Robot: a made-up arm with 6 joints.
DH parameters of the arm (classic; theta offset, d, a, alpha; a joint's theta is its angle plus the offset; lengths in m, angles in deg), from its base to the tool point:
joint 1: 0 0.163 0 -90
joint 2: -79.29 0 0.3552 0
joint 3: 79.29 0 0.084 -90
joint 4: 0 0.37 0 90
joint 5: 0 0 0.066 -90
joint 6: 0 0.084 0 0
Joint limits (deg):
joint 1: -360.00..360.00
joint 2: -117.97..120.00
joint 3: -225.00..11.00
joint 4: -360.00..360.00
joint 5: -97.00..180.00
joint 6: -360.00..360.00
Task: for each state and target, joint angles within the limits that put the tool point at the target. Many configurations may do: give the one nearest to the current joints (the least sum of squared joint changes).
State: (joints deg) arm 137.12 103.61 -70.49 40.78 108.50 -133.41
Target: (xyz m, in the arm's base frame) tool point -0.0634 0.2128 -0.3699
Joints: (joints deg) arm 95.68 100.30 -84.63 26.63 99.54 -133.41
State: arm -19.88 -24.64 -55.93 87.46 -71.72 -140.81
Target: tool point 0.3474 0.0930 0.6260
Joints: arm 31.28 -11.42 -77.94 74.63 -63.53 -140.81
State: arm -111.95 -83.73 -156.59 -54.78 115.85 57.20
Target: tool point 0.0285 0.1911 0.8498
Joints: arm -120.84 -44.12 -132.04 -44.51 117.06 57.20
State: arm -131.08 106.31 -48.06 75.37 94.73 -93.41
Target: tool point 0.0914 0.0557 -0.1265
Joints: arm -110.53 99.75 -25.20 61.61 82.82 -93.41
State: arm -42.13 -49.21 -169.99 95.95 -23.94 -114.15
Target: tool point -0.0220 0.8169 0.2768
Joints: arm -92.02 -87.01 -169.15 90.35 9.75 -114.15
